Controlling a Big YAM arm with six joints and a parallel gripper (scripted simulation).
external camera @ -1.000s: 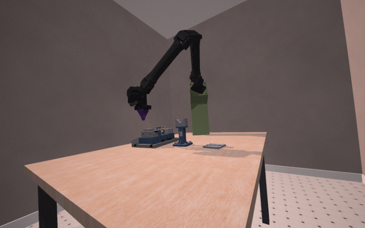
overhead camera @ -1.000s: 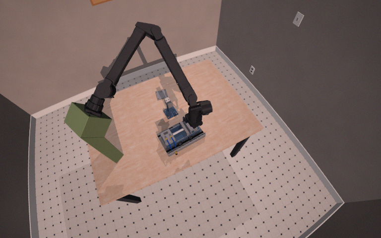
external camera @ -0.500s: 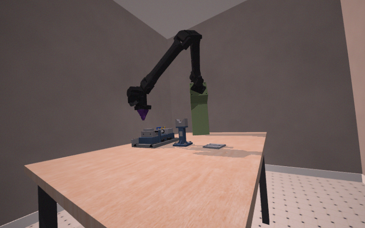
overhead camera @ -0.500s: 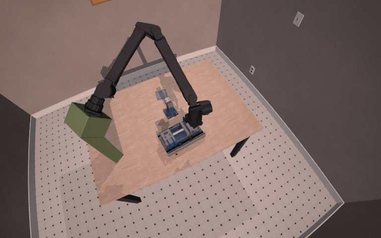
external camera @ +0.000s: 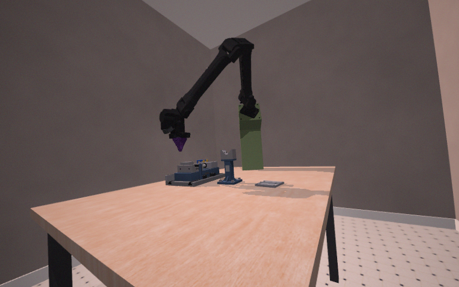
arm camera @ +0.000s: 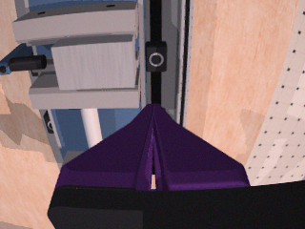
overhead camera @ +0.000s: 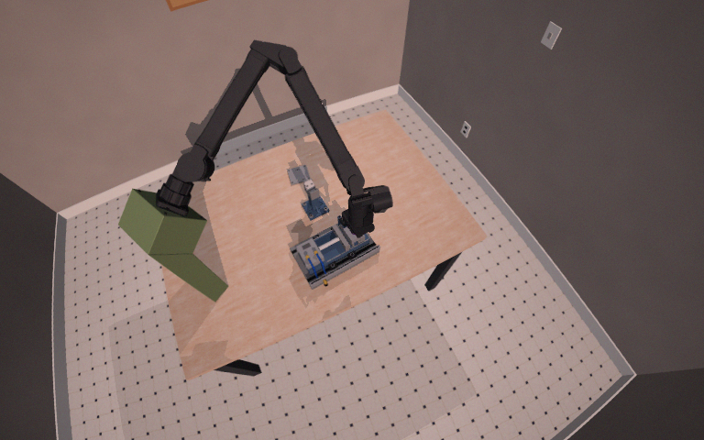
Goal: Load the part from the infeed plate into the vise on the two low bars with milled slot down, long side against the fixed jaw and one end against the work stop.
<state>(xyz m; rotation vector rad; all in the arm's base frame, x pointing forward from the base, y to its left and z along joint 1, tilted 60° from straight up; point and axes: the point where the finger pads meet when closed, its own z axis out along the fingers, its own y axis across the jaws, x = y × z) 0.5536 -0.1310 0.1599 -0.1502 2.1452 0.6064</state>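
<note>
The part is 2 cm behind my hand, 4 cm to the left of it and 9 cm below it. Round my hand: fixed jaw 7 cm to the left, 10 cm below; work stop rod 5 cm behind, 10 cm to the left, 9 cm below; moving jaw 6 cm behind, 4 cm to the left, 10 cm below.
</note>
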